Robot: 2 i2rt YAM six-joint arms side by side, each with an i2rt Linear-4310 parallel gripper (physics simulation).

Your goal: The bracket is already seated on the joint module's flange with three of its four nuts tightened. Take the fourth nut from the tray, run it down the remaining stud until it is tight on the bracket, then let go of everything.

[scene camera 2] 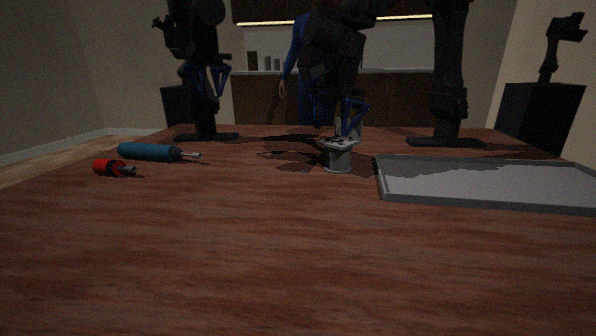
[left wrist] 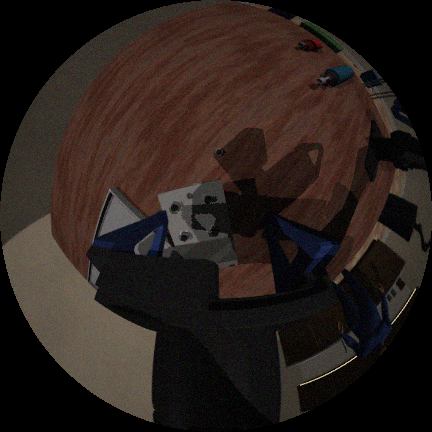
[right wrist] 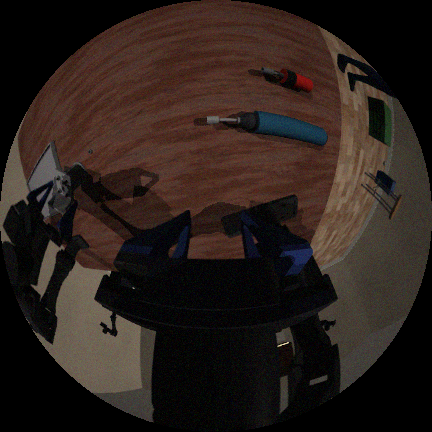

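Seen in the pictures: left gripper, between the fingertips: [scene camera 2: 329, 132] [left wrist: 215, 215] [right wrist: 63, 191]; right gripper, between the fingertips: [scene camera 2: 211, 96] [right wrist: 215, 215]; left arm's base, origin of its link: [scene camera 2: 443, 143] [right wrist: 75, 241]; right arm's base, origin of its link: [scene camera 2: 207, 138] [left wrist: 373, 147] [right wrist: 261, 215].
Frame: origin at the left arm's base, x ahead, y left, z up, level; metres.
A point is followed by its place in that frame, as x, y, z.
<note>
The grey bracket [scene camera 2: 355, 131] {0.214, -0.276, 0.086} [left wrist: 175, 224] {0.236, -0.290, 0.066} [right wrist: 62, 183] {0.227, -0.314, 0.066} sits on the joint module [scene camera 2: 338, 161] {0.251, -0.311, 0.028}, its upright wall towards the arms. Several dark studs or nuts show on its plate; shadow hides which stud is bare. A small loose nut [scene camera 2: 304, 171] {0.255, -0.385, 0.004} [left wrist: 219, 152] {0.249, -0.385, 0.005} [right wrist: 90, 151] {0.248, -0.390, 0.004} lies on the table beside the module, outside the tray. My left gripper [scene camera 2: 331, 131] {0.211, -0.332, 0.083} [left wrist: 215, 215] {0.211, -0.332, 0.083} is wide open at the bracket, fingers on either side in the left wrist view, holding nothing. My right gripper [scene camera 2: 211, 94] {0.134, -0.635, 0.153} [right wrist: 215, 215] {0.134, -0.635, 0.153} is partly open and empty, high above the table, far from the bracket.
The grey tray [scene camera 2: 470, 203] {0.381, -0.100, 0.008} [left wrist: 117, 215] {0.338, -0.192, 0.004} lies right of the module in the scene view. A blue driver [scene camera 2: 147, 151] {0.215, -0.782, 0.028} [left wrist: 340, 74] [right wrist: 290, 128] {0.194, -0.778, 0.041} and a red tool [scene camera 2: 109, 167] {0.316, -0.800, 0.024} [left wrist: 313, 45] [right wrist: 298, 81] {0.290, -0.813, 0.032} lie at the left of the table there.
</note>
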